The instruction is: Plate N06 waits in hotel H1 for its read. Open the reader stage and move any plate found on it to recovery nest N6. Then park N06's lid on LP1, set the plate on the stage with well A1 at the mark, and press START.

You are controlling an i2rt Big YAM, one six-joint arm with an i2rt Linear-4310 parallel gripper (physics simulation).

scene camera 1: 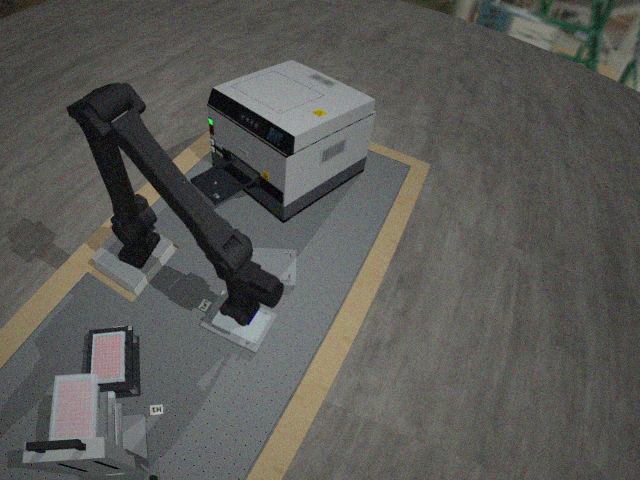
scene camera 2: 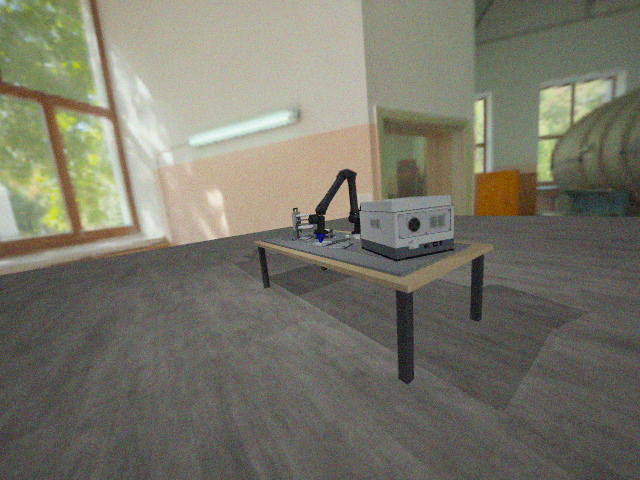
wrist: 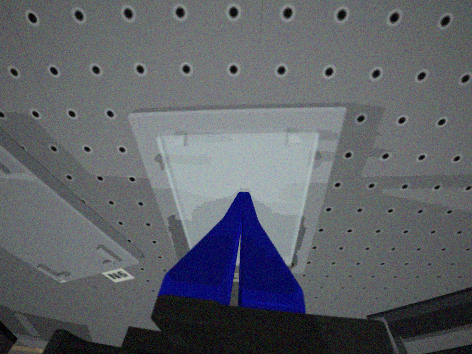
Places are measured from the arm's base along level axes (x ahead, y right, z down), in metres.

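Pixels of known places: gripper, fingertip midpoint: (scene camera 1: 246, 323) (scene camera 2: 320, 242) (wrist: 243, 198); arm's base, link origin: (scene camera 1: 139, 248) (scene camera 2: 359, 232).
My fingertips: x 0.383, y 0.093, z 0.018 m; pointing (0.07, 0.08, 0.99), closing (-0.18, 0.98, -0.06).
Note:
For each thing: its top centre in the pictures, then the offset to it from my fingertips.
- clear lid, top centre: (wrist: 240, 220) (scene camera 1: 240, 319) dx -0.018, dy -0.005, dz -0.002 m
- pale nest LP1, top centre: (wrist: 239, 226) (scene camera 1: 238, 318) (scene camera 2: 323, 242) dx -0.026, dy -0.007, dz +0.000 m
- Nest N6, top centre: (wrist: 21, 232) (scene camera 1: 266, 263) (scene camera 2: 340, 244) dx -0.019, dy -0.193, dz +0.002 m
- reader, top centre: (scene camera 1: 292, 91) (scene camera 2: 402, 198) dx -0.112, dy -0.630, dz -0.292 m
- dark holder, top centre: (scene camera 1: 106, 355) dx -0.265, dy +0.237, dz -0.056 m
My gripper (scene camera 1: 253, 316) (scene camera 2: 321, 240) (wrist: 243, 198) is shut and empty, its blue fingertips together above a clear lid (scene camera 1: 264, 324) (wrist: 240, 155). The lid lies flat on the pale nest LP1 (scene camera 1: 231, 339) (wrist: 240, 114); the gripper hides its near part in the wrist view. Nest N6 (scene camera 1: 279, 264) (wrist: 50, 225) is bare where it shows. The reader (scene camera 1: 289, 129) (scene camera 2: 408, 222) has its dark stage (scene camera 1: 216, 180) out at the front, with no plate seen on it. A pink-welled plate (scene camera 1: 75, 405) sits in hotel H1 (scene camera 1: 67, 454) (scene camera 2: 296, 224). The START button is too small to tell.
Another pink-welled plate (scene camera 1: 108, 356) sits on a dark holder (scene camera 1: 135, 361) beside the hotel. The arm's base (scene camera 1: 124, 271) stands at the table's left edge, between the reader and the hotel. A green light (scene camera 1: 210, 121) shows on the reader's front corner.

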